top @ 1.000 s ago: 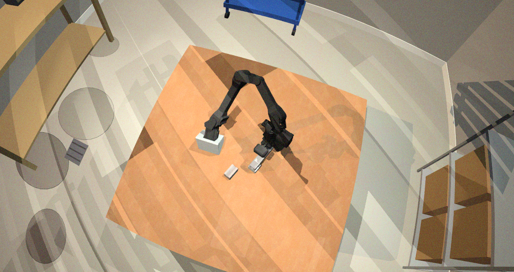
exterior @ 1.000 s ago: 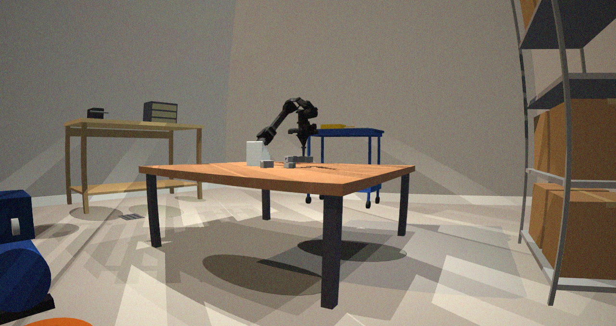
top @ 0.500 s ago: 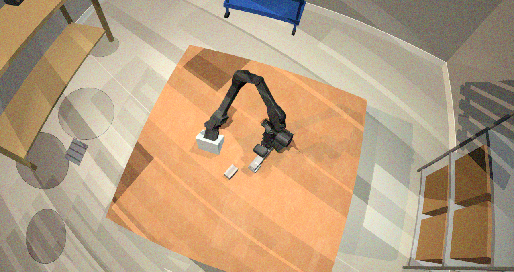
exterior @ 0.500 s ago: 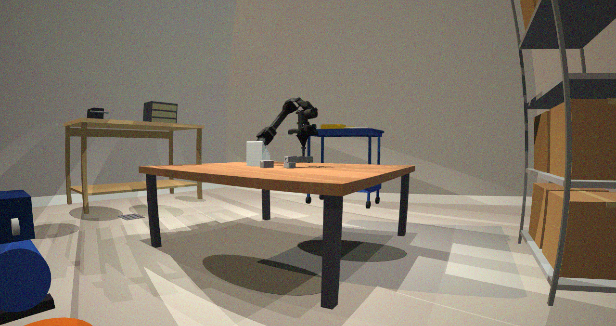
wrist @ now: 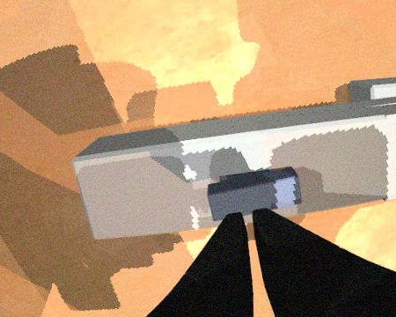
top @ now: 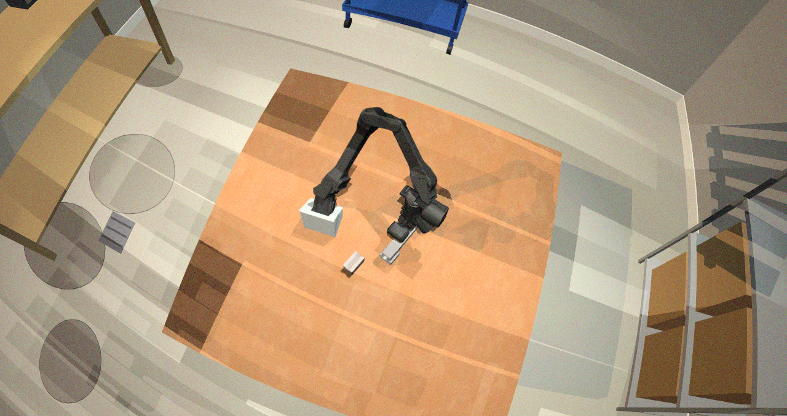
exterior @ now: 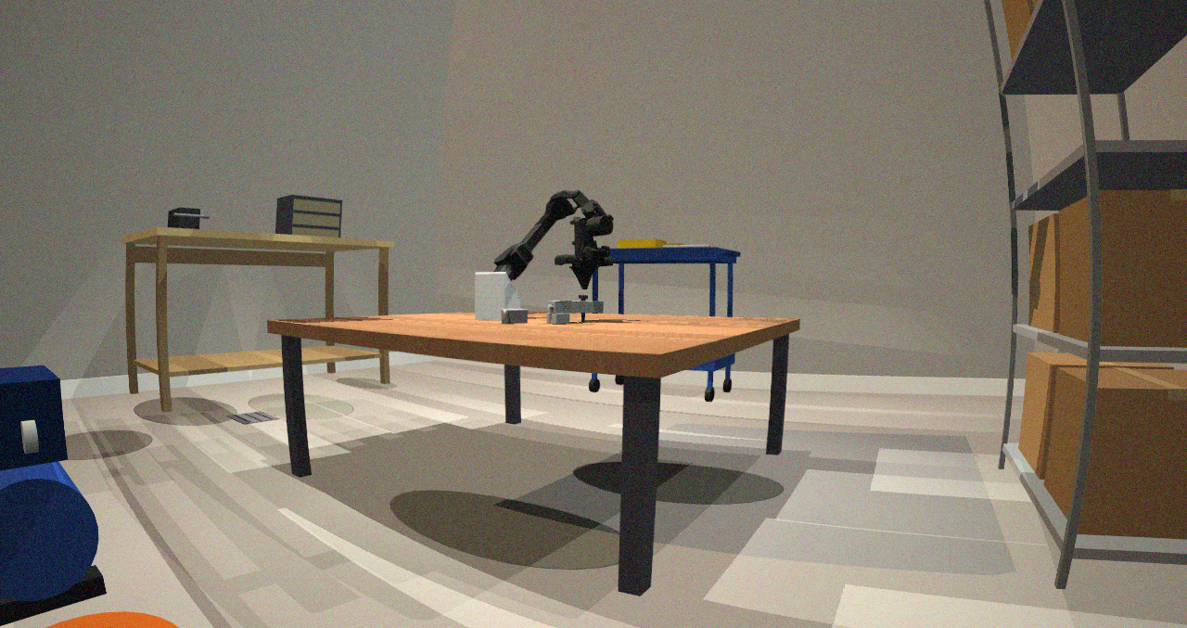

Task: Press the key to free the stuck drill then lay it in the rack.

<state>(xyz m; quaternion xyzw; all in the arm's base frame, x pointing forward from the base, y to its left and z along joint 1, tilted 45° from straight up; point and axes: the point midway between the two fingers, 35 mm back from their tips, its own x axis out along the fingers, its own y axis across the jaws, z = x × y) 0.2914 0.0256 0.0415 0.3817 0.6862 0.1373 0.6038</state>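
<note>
Right now my gripper tip is 10 mm to the left of the dark key and 50 mm above it. The rest, counted from my gripper tip: drill (30 mm behind, 70 mm to the right, 50 mm below); then grey housing (10 mm behind, 30 mm to the right, 60 mm below); then small grey rack (140 mm behind, 160 mm to the right, 80 mm below).
</note>
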